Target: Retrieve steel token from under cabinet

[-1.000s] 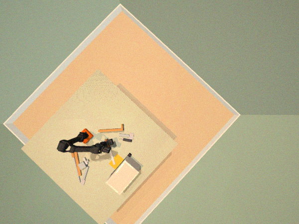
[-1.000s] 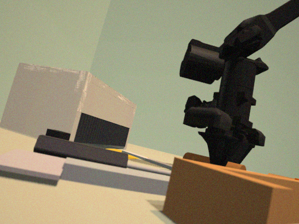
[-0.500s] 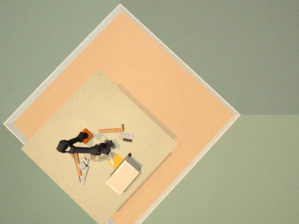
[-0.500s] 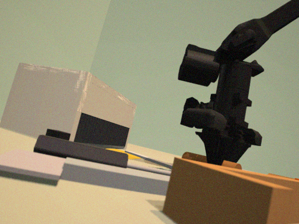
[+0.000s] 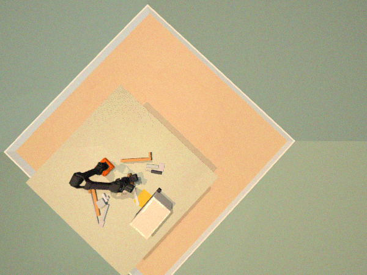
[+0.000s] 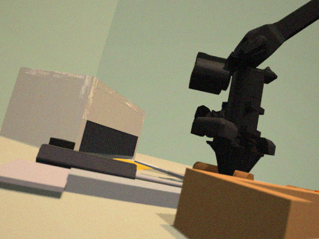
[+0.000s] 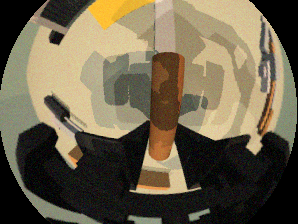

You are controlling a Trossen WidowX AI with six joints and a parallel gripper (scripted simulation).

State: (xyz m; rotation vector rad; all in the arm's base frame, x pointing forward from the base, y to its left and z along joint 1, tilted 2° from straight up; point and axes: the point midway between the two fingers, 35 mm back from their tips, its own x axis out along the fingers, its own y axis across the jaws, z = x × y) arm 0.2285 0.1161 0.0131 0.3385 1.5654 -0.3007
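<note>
Now: the orange stick 390 mm to the right of my gripper tip and 40 mm behind it. Round my gripper tip: token 330 mm ahead, 60 mm to the right, 10 mm below; dark screwdriver 190 mm to the left, 80 mm ahead.
</note>
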